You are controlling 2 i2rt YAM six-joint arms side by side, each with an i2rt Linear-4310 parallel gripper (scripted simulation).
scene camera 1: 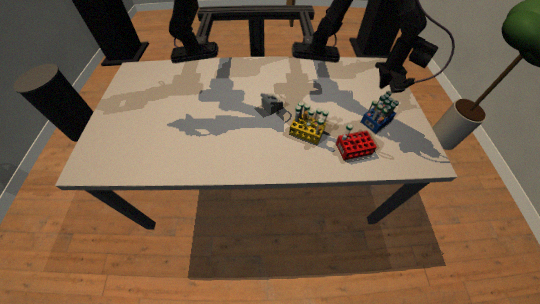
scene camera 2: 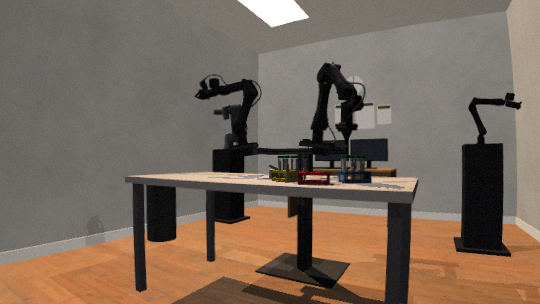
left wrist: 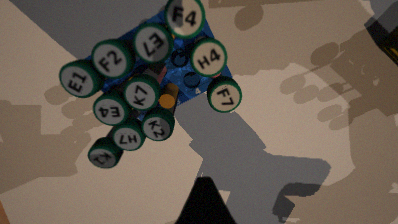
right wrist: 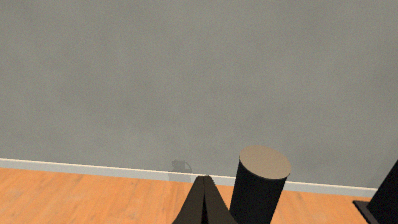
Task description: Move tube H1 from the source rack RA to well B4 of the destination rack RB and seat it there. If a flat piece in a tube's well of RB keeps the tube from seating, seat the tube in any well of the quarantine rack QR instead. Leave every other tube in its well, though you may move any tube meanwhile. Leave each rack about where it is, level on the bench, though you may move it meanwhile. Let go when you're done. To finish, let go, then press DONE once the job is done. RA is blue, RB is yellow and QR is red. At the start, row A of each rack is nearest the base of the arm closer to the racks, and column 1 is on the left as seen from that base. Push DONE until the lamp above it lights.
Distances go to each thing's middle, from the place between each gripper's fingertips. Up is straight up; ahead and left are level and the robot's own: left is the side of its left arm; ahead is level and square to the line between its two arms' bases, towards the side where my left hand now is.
The blue rack RA (left wrist: 179, 71) lies 2 cm ahead of my left hand (scene camera 1: 380, 88), 4 cm to the left of it and 16 cm below it. The rest, counted from my left hand: red rack QR (scene camera 1: 364, 145) 17 cm ahead, 10 cm to the right, 16 cm below.
Now: right hand 1100 mm to the right of the red rack QR, 560 mm above it and 330 mm short of it. From my right hand the other things lie so: blue rack RA (1240 mm to the left, 560 mm below, 180 mm ahead).
